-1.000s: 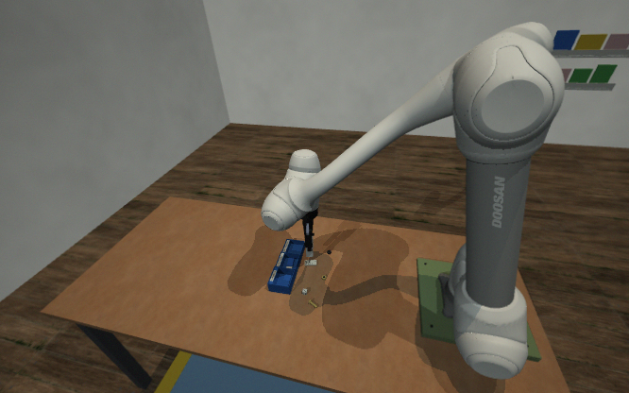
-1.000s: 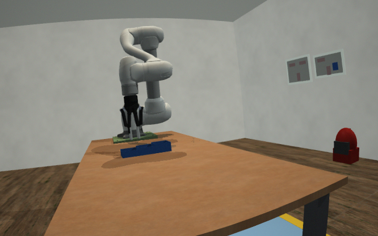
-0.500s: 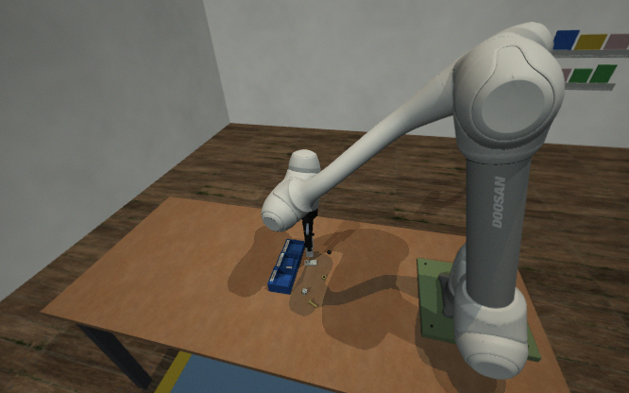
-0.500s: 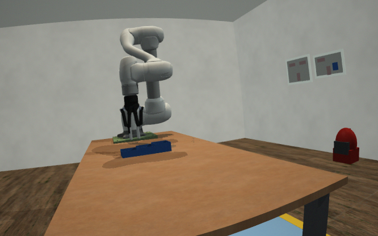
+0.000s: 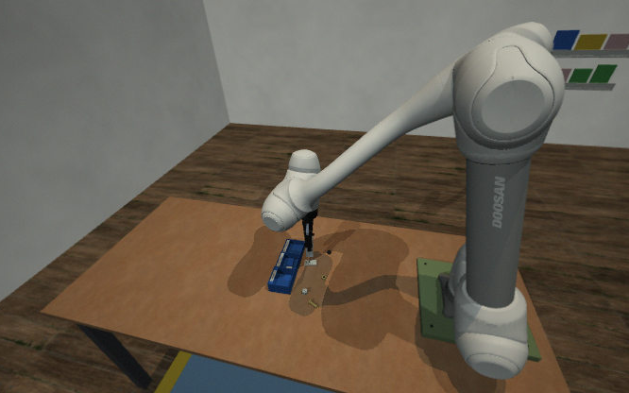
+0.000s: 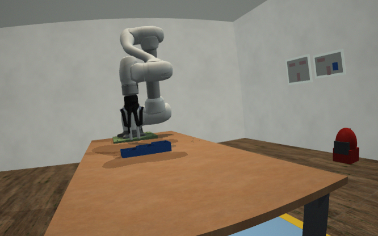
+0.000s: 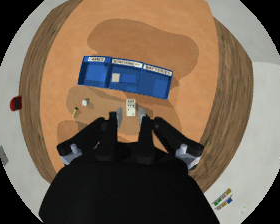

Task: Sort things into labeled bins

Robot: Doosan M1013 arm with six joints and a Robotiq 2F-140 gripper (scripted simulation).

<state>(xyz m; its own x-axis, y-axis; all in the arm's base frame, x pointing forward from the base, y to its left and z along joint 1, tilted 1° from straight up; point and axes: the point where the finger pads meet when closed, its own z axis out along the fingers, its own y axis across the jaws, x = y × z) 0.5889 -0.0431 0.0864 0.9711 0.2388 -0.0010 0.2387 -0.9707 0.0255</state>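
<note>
Right now my hand is 100 mm above the white flat part. Also, from my hand: long blue bin 80 mm below, 80 mm ahead, 40 mm to the left; black nut 100 mm below, 70 mm to the right, 60 mm behind; brass nut 100 mm below, 70 mm behind, 60 mm to the left.
</note>
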